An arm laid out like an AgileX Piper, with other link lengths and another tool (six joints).
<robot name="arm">
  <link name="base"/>
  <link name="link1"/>
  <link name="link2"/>
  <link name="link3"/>
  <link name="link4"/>
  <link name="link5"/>
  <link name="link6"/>
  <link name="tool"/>
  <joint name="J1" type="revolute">
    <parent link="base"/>
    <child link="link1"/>
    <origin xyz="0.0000 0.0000 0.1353"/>
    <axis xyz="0 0 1"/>
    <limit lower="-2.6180" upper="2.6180"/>
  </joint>
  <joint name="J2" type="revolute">
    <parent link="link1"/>
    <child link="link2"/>
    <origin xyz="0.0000 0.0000 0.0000" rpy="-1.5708 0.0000 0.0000"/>
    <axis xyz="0 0 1"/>
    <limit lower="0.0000" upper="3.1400"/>
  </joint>
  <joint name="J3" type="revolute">
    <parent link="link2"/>
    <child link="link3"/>
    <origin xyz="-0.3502 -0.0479 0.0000"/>
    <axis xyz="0 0 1"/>
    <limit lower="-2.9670" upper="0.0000"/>
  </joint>
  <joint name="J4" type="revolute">
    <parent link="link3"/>
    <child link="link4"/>
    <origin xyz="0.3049 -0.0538 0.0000" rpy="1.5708 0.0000 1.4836"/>
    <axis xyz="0 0 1"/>
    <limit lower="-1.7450" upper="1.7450"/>
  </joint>
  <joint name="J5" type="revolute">
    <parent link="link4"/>
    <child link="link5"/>
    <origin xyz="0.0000 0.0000 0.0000" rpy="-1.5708 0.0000 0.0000"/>
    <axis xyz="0 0 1"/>
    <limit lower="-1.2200" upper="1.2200"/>
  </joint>
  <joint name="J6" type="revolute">
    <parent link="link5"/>
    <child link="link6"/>
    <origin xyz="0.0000 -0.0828 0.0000" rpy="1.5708 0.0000 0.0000"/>
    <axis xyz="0 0 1"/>
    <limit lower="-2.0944" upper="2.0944"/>
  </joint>
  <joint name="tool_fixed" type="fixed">
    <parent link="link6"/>
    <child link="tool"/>
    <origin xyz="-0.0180 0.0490 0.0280" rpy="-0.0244 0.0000 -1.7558"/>
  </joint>
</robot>
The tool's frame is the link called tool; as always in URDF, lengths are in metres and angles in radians.
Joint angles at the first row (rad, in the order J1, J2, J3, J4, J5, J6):
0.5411 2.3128 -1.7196 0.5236 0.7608 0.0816
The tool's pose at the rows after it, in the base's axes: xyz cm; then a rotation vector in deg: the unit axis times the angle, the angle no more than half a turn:
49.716, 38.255, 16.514, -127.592, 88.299, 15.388
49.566, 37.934, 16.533, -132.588, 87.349, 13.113
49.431, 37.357, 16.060, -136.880, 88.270, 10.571
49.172, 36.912, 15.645, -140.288, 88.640, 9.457
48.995, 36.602, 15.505, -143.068, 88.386, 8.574
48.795, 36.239, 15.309, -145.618, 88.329, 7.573
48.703, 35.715, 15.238, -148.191, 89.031, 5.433
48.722, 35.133, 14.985, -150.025, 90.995, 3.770
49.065, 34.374, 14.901, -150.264, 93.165, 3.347
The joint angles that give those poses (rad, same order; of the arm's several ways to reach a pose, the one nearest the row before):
0.5411 2.3154 -1.7403 0.4815 0.8019 0.0816
0.5411 2.3154 -1.7631 0.3955 0.8571 0.1010
0.5411 2.3154 -1.7702 0.3075 0.9010 0.1380
0.5411 2.3154 -1.7714 0.2559 0.9386 0.1515
0.5411 2.3154 -1.7773 0.2191 0.9713 0.1540
0.5411 2.3139 -1.7776 0.1833 0.9981 0.1578
0.5411 2.3092 -1.7784 0.1304 1.0271 0.1768
0.5396 2.3081 -1.7784 0.0840 1.0560 0.2065
0.5290 2.3077 -1.7798 0.0655 1.0754 0.2243

